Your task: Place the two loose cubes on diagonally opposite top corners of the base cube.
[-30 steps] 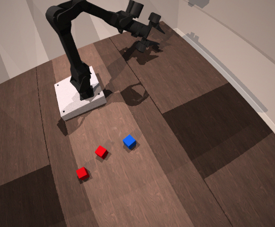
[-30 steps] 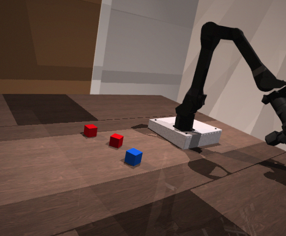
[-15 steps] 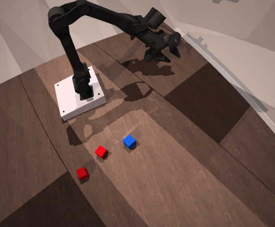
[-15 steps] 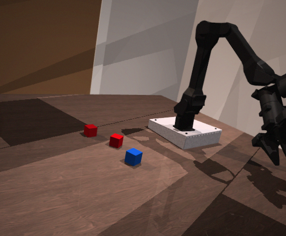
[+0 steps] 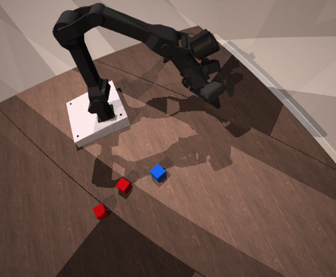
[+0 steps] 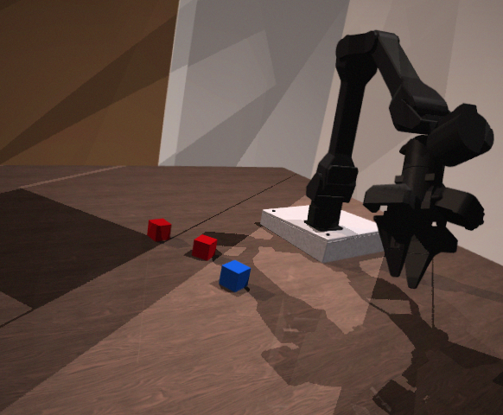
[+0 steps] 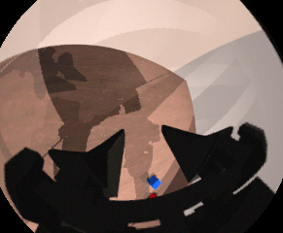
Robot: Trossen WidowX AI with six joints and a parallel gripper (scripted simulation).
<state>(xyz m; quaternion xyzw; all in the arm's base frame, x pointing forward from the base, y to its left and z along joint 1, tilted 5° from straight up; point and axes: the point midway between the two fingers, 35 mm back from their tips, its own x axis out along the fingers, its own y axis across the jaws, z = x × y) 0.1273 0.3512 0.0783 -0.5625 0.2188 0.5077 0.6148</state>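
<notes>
Now: gripper tip 14 cm short of the red cube, 34 cm to the left of it and 10 cm above it. Also, from my gripper tip: blue base cube 13 cm ahead, 22 cm to the right, 10 cm below.
</notes>
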